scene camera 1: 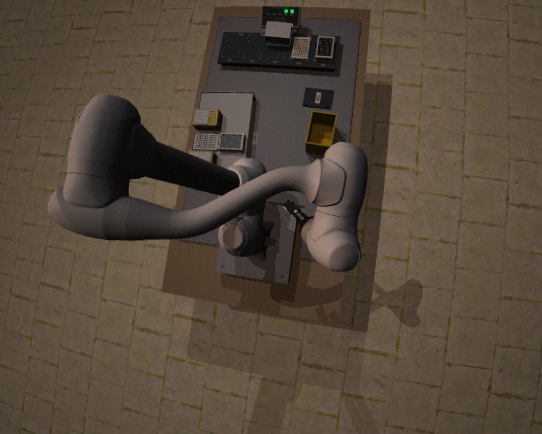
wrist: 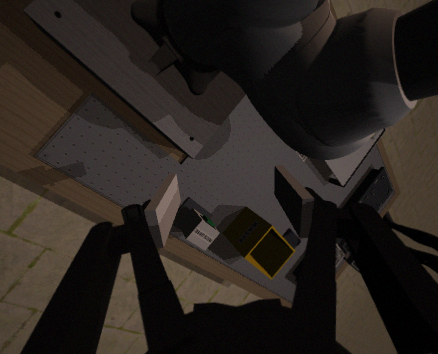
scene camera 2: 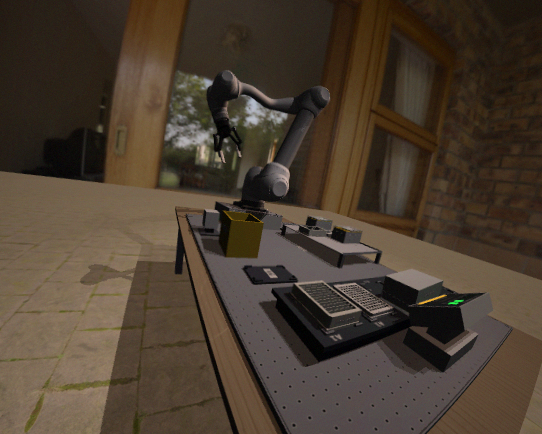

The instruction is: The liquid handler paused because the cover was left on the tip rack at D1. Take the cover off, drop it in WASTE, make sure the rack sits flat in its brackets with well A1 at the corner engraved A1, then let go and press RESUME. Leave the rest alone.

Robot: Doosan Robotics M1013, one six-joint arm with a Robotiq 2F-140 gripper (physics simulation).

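Pixels of known places: gripper, fingertip midpoint: (wrist: 226,184) (scene camera 2: 231,160); arm's base, origin of the base link: (wrist: 198,29) (scene camera 2: 251,209).
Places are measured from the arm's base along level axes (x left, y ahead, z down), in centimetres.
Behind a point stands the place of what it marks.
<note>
My gripper (scene camera 1: 289,206) @(x -20.2, y 11.6, z -27.8 cm) (scene camera 2: 230,157) @(x -20.2, y 11.6, z -27.8 cm) (wrist: 226,184) @(x -20.2, y 11.6, z -27.8 cm) is partly open and empty, high above the near end of the table. Two pale gridded racks, one (scene camera 1: 301,48) @(x -1.7, y 100.1, z 2.8 cm) (scene camera 2: 365,300) @(x -1.5, y 101.4, z 2.7 cm) beside the other (scene camera 1: 325,47) @(x -14.0, y 101.1, z 1.0 cm) (scene camera 2: 325,302) @(x -15.3, y 103.0, z 0.7 cm), sit on the black deck (scene camera 1: 245,50) @(x 27.9, y 95.8, z 3.7 cm) (scene camera 2: 320,348) @(x -20.1, y 110.1, z 4.6 cm). Which slot is D1, the A1 corner and exact seating are too small to tell. I cannot make out a cover. The yellow WASTE bin (scene camera 1: 320,146) @(x -22.3, y 47.1, z -3.7 cm) (scene camera 2: 241,240) @(x -22.1, y 63.1, z 1.8 cm) (wrist: 248,235) @(x -21.8, y 47.1, z -1.0 cm) stands upright. The white RESUME box (scene camera 2: 211,218) @(x -30.0, y 37.7, z 0.7 cm) (wrist: 205,232) @(x -28.9, y 33.9, z -2.1 cm) stands beside it; the arm hides it in scene camera 1.
A dark labelled plate (scene camera 1: 325,98) @(x -19.0, y 76.8, z 7.5 cm) (scene camera 2: 285,275) @(x -10.7, y 78.1, z 7.5 cm) lies between bin and deck. A grey block (scene camera 1: 278,30) @(x 10.6, y 103.8, z -4.0 cm) (scene camera 2: 412,285) @(x 5.8, y 106.9, z -3.7 cm) and a display unit (scene camera 1: 281,15) @(x 11.4, y 113.6, z -3.2 cm) (scene camera 2: 452,310) @(x 2.3, y 117.2, z -4.3 cm) with green lights stand at the deck. A low stand (scene camera 1: 227,102) @(x 29.2, y 64.0, z 2.3 cm) (scene camera 2: 357,246) @(x 36.0, y 60.3, z 2.3 cm) holds several racks, some with yellow.
</note>
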